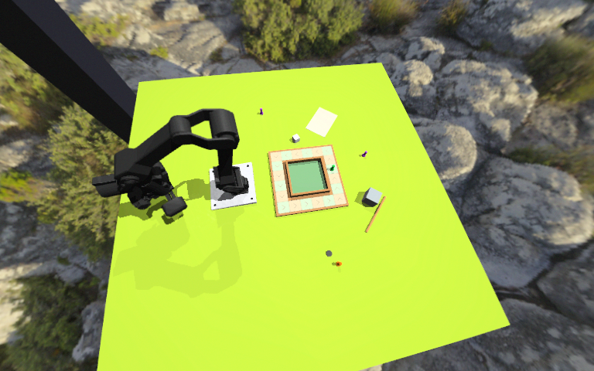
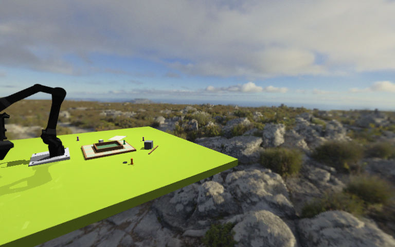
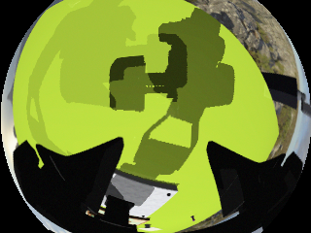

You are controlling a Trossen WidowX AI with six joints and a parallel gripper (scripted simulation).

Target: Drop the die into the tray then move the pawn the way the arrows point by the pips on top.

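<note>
The white die is 48 cm ahead of my gripper tip, 21 cm to the left of it and 4 cm below it. The rest, counted from my gripper tip: green pawn 61 cm ahead, 4 cm to the left, 3 cm below; dark disc 52 cm ahead, 29 cm to the right, 5 cm below; green dice tray 49 cm ahead, 2 cm to the left, 5 cm below.
</note>
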